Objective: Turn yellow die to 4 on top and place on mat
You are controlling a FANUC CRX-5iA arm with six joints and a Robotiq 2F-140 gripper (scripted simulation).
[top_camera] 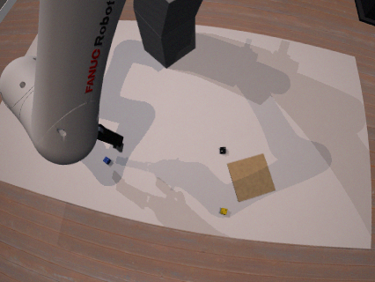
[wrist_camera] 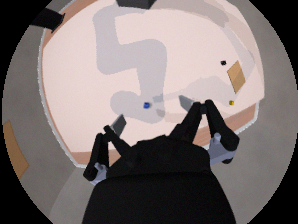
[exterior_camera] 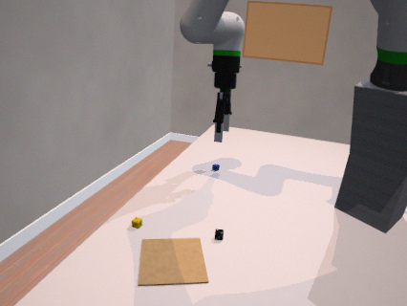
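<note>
My hand is 15 cm above the blue die, 2 cm to the left of it and 2 cm short of it. Round my hand: black die (37 cm to the left, 15 cm below, 12 cm behind); brown mat (49 cm to the left, 15 cm below, 5 cm behind); yellow die (42 cm to the left, 15 cm below, 9 cm ahead).
</note>
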